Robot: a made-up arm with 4 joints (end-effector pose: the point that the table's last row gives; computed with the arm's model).
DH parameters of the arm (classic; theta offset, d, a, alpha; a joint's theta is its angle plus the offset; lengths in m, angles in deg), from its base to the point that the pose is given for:
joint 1: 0 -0.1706 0.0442 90
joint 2: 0 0.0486 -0.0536 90
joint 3: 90 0.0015 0.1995 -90
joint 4: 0 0.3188 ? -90
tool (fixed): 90 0.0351 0 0
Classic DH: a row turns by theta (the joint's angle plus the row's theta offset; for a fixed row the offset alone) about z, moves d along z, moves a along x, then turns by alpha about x.
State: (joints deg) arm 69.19 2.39 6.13 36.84
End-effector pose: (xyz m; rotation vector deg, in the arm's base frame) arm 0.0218 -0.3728 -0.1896 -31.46 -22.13 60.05
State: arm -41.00 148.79 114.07 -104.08
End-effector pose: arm 0.3388 0.1595 -0.2794 -57.32 98.27 -64.53
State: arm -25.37 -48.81 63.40 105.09
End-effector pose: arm -0.1443 0.2417 0.0589 -91.53 113.66 -11.82
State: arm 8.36 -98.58 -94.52 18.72
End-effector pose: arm 0.0943 -0.3452 -0.2844 62.02 64.62 82.74
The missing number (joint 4, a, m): -0.0492
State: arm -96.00 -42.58 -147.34 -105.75
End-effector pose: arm -0.0469 -0.3218 -0.3792 132.83 32.08 61.38
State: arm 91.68 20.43 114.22 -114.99
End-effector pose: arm -0.3422 -0.1189 -0.1974 133.12 -20.68 -20.09
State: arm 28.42 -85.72 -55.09 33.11
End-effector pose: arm 0.2172 -0.3255 -0.0489 -0.73 66.65 88.33
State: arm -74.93 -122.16 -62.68 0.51
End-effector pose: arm -0.3589 -0.2082 -0.1318 113.55 44.18 -7.00
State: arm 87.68 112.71 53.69 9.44
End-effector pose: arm -0.1157 0.1647 -0.5118 98.50 -38.33 18.48
